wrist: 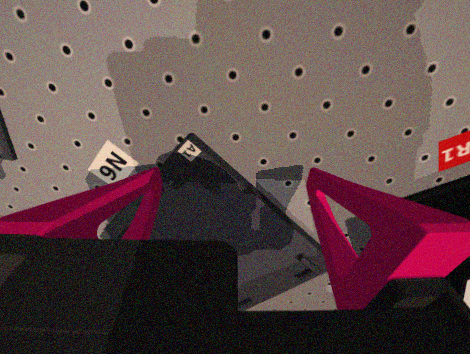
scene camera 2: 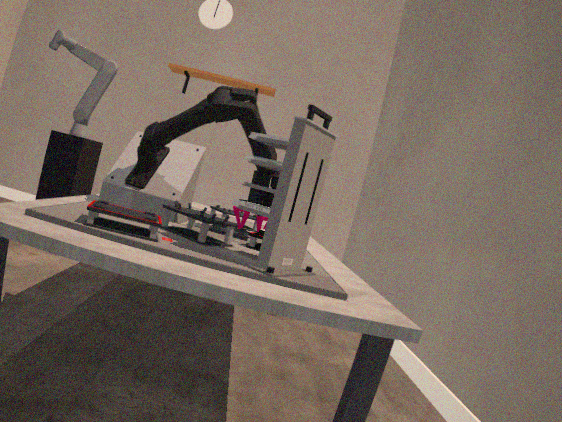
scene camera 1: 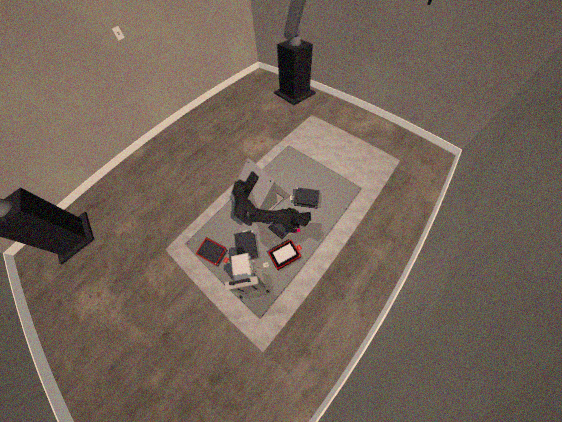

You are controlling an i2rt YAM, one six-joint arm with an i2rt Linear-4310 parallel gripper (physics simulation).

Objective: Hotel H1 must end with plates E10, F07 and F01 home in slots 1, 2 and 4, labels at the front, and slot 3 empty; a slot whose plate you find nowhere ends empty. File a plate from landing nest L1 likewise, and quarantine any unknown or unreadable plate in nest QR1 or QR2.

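Places are measured from the arm's base along level axes (x ahead, y left, z up), in centimetres.
Pixels of known places: gripper, fingertip midpoint: (wrist: pixel 234 175) (scene camera 1: pixel 294 225); arm's base, origin of the base link: (scene camera 2: pixel 148 166) (scene camera 1: pixel 249 186).
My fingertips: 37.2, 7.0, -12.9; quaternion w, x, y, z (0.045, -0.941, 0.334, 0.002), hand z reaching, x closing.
Observation:
Ahead of a thing's pixels: the offset from my fingertips to its middle, as dx, dy, dz. "pt": to the spot under its first point. Level surfaces: height alone.
My gripper (scene camera 1: pixel 298 230) (scene camera 2: pixel 251 227) (wrist: pixel 234 175) is open, with magenta fingertips above a dark, flat nest @[-5.5, -5.1, -0.2] (wrist: pixel 210 200) that has a small A1 mark at its corner; no plate shows between them. The tag N6 @[-6.7, +5.4, -1.0] (wrist: pixel 112 162) lies beside this nest. The hotel @[+10.5, -43.8, +17.1] (scene camera 1: pixel 243 284) (scene camera 2: pixel 302 200) stands upright at the end of the board; its shelves face the arm. A pale ribbed piece @[+7.0, -41.8, +10.6] (scene camera 2: pixel 254 205) shows near its lower shelves, with no readable label. A white rectangle @[pt +11.0, -18.6, +4.3] (scene camera 1: pixel 284 254) shows inside a red-rimmed nest. The red tag @[+12.7, -7.9, -1.0] (wrist: pixel 455 150), partly cut off, reads R1. No plate label is readable.
Another red-rimmed nest @[-21.6, -52.2, +1.2] (scene camera 1: pixel 211 251) (scene camera 2: pixel 125 212) has a dark middle. Dark nests @[pt -9.6, -31.7, +5.0] (scene camera 1: pixel 246 243) @[pt -8.7, +18.9, +3.9] (scene camera 1: pixel 306 197) stand on the perforated board @[dz -1.0] (scene camera 1: pixel 325 175) (wrist: pixel 300 100). The hotel has a black top handle @[pt +14.1, -46.1, +34.2] (scene camera 2: pixel 320 115). The arm's body hides part of the board.

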